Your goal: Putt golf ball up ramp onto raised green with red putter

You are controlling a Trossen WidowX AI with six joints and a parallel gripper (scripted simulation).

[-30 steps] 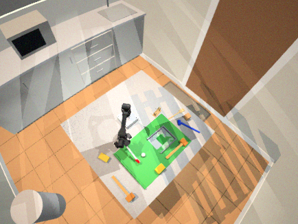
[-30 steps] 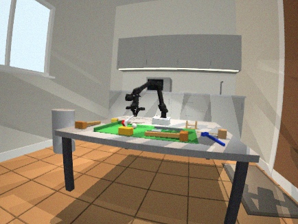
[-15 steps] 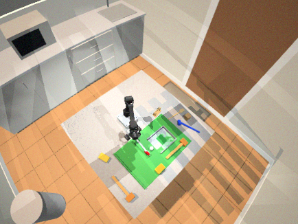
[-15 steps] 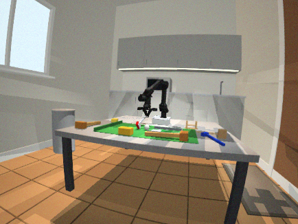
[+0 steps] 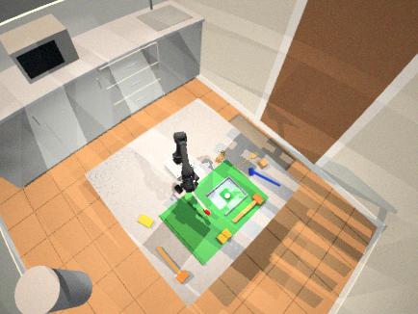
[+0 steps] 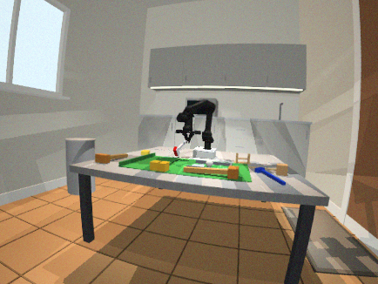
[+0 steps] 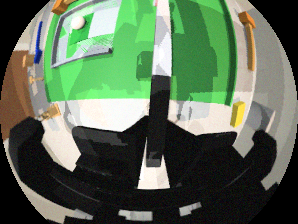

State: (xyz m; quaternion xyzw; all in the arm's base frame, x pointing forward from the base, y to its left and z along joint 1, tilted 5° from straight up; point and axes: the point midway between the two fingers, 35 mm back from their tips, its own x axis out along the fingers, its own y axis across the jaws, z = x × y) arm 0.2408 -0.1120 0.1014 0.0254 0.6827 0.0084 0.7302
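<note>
Now: the red putter 12 cm ahead of my gripper tip. From my gripper tip the other things lie so: small wooden rack (6 cm behind, 42 cm to the left, 9 cm below); white golf ball (23 cm ahead, 21 cm to the left, 9 cm below); green mat (23 cm ahead, 9 cm to the left, 12 cm below).
</note>
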